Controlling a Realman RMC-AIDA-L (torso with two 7-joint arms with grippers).
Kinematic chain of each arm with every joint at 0, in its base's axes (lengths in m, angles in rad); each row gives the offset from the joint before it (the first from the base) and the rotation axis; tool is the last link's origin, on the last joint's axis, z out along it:
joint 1: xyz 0 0 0.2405 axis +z
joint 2: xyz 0 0 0 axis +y
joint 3: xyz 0 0 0.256 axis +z
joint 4: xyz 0 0 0 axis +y
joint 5: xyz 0 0 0.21 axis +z
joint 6: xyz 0 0 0 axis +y
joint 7: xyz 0 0 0.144 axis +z
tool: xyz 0 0 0
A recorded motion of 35 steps. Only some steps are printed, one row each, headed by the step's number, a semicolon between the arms.
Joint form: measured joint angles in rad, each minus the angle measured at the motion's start. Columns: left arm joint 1, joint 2, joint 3, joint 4, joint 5, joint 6, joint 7; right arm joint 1, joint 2, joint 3, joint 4, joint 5, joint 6, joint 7.
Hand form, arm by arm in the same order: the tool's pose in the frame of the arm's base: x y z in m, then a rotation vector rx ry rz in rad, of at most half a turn. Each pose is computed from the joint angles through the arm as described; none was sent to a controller.
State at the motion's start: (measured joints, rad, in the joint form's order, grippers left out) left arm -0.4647 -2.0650 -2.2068 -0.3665 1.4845 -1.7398 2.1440; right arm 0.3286 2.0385 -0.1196 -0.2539 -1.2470 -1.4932 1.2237
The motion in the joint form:
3: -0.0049 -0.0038 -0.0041 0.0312 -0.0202 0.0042 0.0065; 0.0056 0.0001 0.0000 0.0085 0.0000 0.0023 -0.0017
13: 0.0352 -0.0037 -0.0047 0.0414 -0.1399 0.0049 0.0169; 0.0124 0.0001 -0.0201 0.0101 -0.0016 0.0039 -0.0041
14: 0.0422 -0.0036 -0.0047 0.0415 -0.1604 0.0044 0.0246; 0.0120 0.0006 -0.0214 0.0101 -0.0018 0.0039 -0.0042
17: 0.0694 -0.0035 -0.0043 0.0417 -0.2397 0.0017 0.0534; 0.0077 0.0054 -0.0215 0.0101 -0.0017 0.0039 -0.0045
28: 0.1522 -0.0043 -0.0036 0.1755 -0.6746 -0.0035 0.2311; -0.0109 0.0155 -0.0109 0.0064 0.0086 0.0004 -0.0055
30: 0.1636 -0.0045 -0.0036 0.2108 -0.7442 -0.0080 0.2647; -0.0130 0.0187 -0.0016 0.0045 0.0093 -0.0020 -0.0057
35: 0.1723 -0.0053 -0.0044 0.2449 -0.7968 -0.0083 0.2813; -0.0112 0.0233 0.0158 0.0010 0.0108 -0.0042 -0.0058
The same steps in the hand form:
3: -0.2399 0.2843 -0.0233 -2.5771 -0.3866 -1.3086; 0.3741 0.2853 0.1056 -1.2533 0.8857 1.3980
13: -0.2482 0.2838 -0.0117 -2.4219 -0.4261 -1.3679; 0.3705 0.2889 0.1024 -1.2803 0.8886 1.3983
14: -0.2497 0.2837 -0.0093 -2.3949 -0.4223 -1.3740; 0.3704 0.2888 0.1019 -1.2815 0.8896 1.3981
17: -0.2556 0.2828 0.0001 -2.2912 -0.4082 -1.3934; 0.3710 0.2870 0.0998 -1.2775 0.8959 1.3974
28: -0.2974 0.2712 0.0364 -1.7411 -0.4283 -1.3826; 0.3758 0.2789 0.0991 -1.2439 0.9011 1.3936
30: -0.3067 0.2659 0.0404 -1.6556 -0.4404 -1.3576; 0.3765 0.2774 0.0995 -1.2326 0.8986 1.3955
35: -0.3151 0.2608 0.0419 -1.5899 -0.4690 -1.3374; 0.3768 0.2768 0.1007 -1.2140 0.8917 1.4013

